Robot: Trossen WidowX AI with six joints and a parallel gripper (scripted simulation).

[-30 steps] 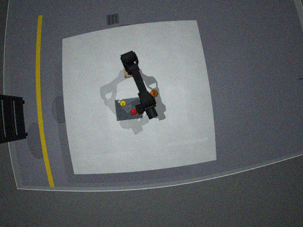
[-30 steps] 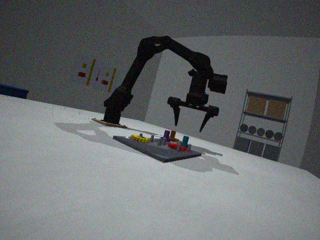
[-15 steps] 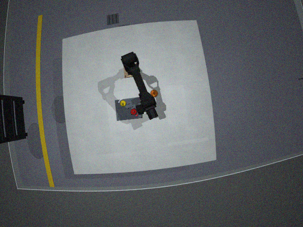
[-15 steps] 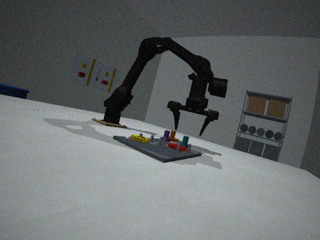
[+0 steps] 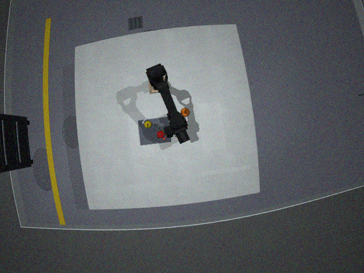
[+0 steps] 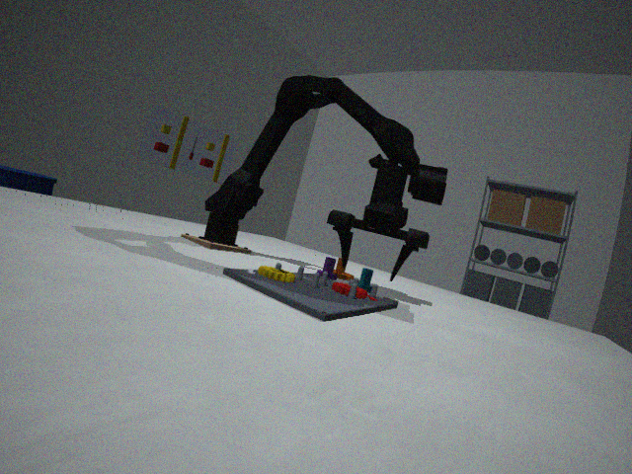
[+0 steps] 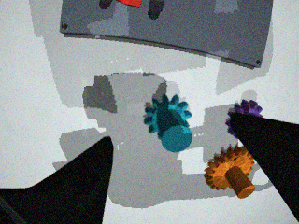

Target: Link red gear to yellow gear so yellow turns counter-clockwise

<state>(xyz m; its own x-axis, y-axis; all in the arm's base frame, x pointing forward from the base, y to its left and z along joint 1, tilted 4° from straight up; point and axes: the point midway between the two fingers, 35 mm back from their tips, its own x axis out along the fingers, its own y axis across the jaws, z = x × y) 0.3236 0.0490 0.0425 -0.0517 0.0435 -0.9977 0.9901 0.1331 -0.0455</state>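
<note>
The red gear lies 1 cm ahead of my gripper tip, 13 cm to the right of it and 1 cm below it. Round my gripper tip: purple gear (8 cm behind, 1 cm to the left, 1 cm below); orange gear (8 cm behind, 7 cm to the left, 1 cm below); teal gear (1 cm below).
</note>
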